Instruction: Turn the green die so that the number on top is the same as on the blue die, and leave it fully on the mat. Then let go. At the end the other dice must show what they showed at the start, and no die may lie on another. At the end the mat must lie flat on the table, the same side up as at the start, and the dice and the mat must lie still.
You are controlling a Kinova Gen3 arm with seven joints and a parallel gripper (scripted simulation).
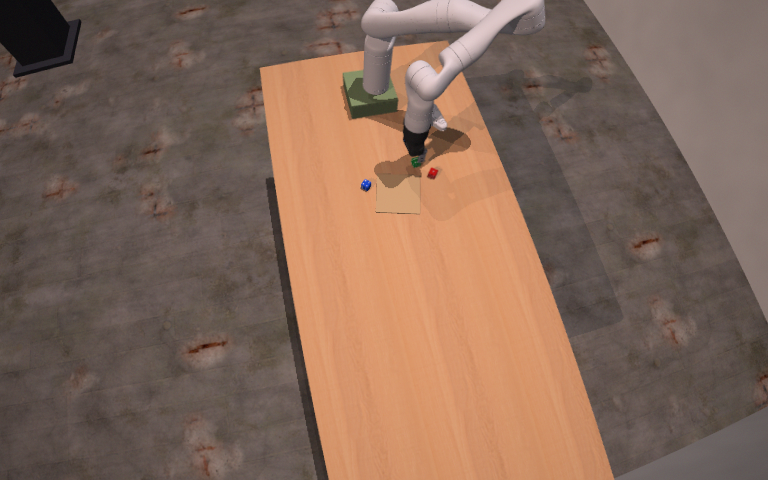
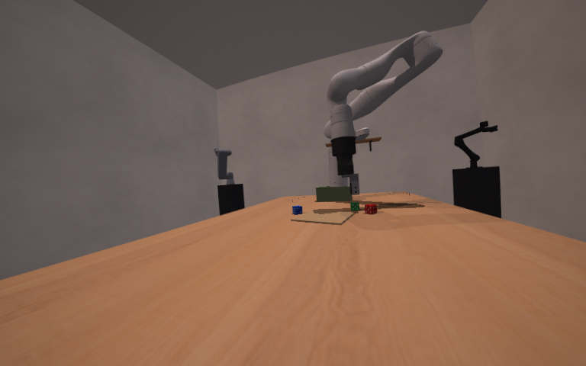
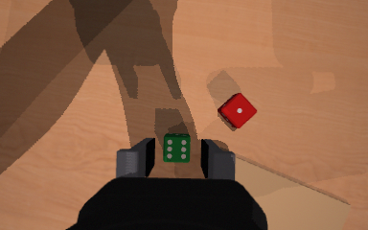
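My gripper is now 60 mm above the green die. Round my hand: red die 60 mm below, 50 mm ahead, 40 mm to the left; then blue die 180 mm to the right, 60 mm below, 50 mm ahead; then tan mat 100 mm ahead, 90 mm to the right, 70 mm below.
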